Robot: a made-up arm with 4 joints. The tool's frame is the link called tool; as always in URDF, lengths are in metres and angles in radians. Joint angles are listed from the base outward. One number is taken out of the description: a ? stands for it. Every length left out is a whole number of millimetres.
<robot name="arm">
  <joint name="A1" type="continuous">
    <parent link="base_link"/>
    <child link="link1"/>
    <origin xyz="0.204 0.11 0.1" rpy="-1.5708 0 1.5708"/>
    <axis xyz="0 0 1"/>
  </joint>
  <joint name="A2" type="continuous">
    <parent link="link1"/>
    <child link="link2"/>
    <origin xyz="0.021 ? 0" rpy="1.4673 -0.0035 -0.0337"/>
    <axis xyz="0 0 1"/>
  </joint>
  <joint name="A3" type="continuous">
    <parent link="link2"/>
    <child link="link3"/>
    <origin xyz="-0.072 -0.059 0" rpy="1.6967 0.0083 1.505"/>
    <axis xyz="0 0 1"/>
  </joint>
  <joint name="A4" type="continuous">
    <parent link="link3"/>
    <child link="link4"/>
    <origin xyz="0.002 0.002 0" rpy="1.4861 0.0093 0.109"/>
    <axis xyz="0 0 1"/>
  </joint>
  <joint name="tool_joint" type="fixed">
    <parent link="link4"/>
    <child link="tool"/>
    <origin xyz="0.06 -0.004 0" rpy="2.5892 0.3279 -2.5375"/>
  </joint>
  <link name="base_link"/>
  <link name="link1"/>
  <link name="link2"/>
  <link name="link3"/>
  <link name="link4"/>
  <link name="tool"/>
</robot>
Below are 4 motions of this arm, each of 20 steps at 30 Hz.
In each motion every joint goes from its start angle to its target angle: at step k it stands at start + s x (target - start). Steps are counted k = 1, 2, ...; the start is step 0. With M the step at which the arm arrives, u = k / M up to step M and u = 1 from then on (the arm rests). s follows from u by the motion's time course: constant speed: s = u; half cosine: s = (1 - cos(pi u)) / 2; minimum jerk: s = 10 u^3 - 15 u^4 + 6 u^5.
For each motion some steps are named. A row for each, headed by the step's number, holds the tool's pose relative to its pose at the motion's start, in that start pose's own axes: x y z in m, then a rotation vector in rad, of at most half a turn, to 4 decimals.
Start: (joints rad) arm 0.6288 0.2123 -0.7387 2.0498
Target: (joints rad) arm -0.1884 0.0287 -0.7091 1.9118
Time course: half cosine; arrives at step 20
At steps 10, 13, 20:
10: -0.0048 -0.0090 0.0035 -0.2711 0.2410 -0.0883
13: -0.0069 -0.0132 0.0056 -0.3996 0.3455 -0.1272
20: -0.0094 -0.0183 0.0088 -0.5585 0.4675 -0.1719

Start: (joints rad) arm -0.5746 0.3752 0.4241 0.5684
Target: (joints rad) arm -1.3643 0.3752 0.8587 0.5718
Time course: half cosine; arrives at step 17
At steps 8, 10, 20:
8: -0.0013 -0.0009 0.0133 0.0709 0.2044 0.2806
10: -0.0003 -0.0019 0.0181 0.1024 0.2703 0.4035
20: 0.0040 -0.0041 0.0264 0.1721 0.3704 0.6595

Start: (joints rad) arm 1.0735 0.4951 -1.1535 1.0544
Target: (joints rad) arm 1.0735 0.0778 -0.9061 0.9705
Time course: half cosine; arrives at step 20
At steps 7, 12, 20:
7: 0.0061 -0.0035 0.0016 -0.0800 -0.0764 -0.0687
12: 0.0134 -0.0093 0.0050 -0.1977 -0.1700 -0.1680
20: 0.0187 -0.0150 0.0091 -0.3088 -0.2406 -0.2613

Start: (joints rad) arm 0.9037 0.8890 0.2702 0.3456
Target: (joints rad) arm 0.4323 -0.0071 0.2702 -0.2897
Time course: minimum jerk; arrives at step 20
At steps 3, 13, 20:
3: 0.0000 -0.0010 -0.0011 0.0144 0.0127 -0.0026
13: -0.0250 -0.0134 -0.0369 0.4561 0.3519 -0.0672
20: -0.0416 -0.0105 -0.0451 0.6074 0.4540 -0.0902

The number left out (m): 0.055
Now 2 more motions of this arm.
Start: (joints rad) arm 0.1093 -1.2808 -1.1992 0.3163
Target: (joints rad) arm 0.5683 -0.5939 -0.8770 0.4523
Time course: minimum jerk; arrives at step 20
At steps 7, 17, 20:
7: 0.0016 0.0183 -0.0043 0.1235 0.0425 0.0730
17: 0.0106 0.0685 0.0003 0.4394 0.0363 0.4108
20: 0.0109 0.0701 0.0009 0.4483 0.0318 0.4251

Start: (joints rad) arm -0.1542 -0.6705 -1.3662 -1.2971
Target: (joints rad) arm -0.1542 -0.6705 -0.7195 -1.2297
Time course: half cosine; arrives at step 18
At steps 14, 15, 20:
14: 0.0025 -0.0027 0.0097 0.3015 0.4917 0.0508
15: 0.0028 -0.0029 0.0102 0.3179 0.5199 0.0544
20: 0.0032 -0.0033 0.0108 0.3398 0.5577 0.0594

